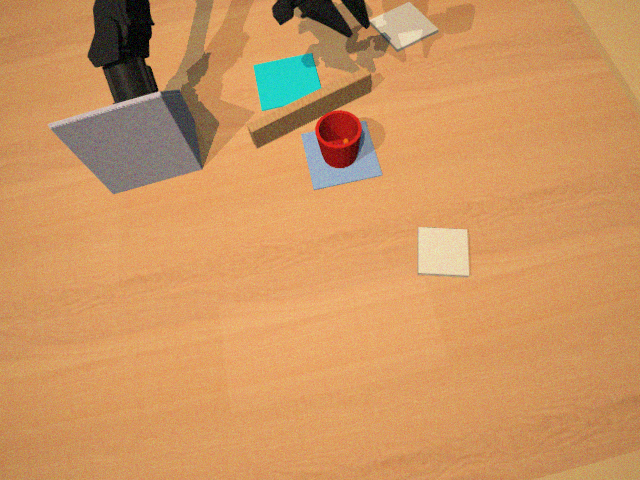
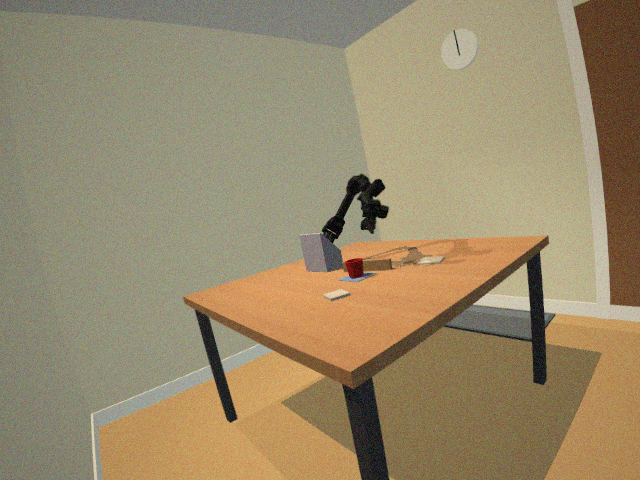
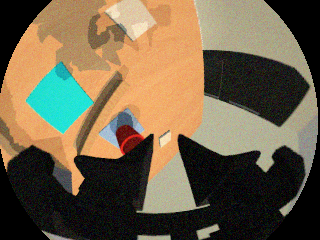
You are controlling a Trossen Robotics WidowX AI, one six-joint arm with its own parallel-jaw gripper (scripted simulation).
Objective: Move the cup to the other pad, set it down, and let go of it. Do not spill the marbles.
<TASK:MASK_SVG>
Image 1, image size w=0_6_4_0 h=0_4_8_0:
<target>red cup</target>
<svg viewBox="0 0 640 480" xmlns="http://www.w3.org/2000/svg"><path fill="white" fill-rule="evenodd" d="M332 111L319 119L315 127L315 133L326 163L335 168L344 168L356 160L360 146L362 124L354 114L348 111Z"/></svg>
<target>beige square pad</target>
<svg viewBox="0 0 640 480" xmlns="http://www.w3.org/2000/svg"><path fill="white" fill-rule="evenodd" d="M419 227L417 275L468 278L467 229Z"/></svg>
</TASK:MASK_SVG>
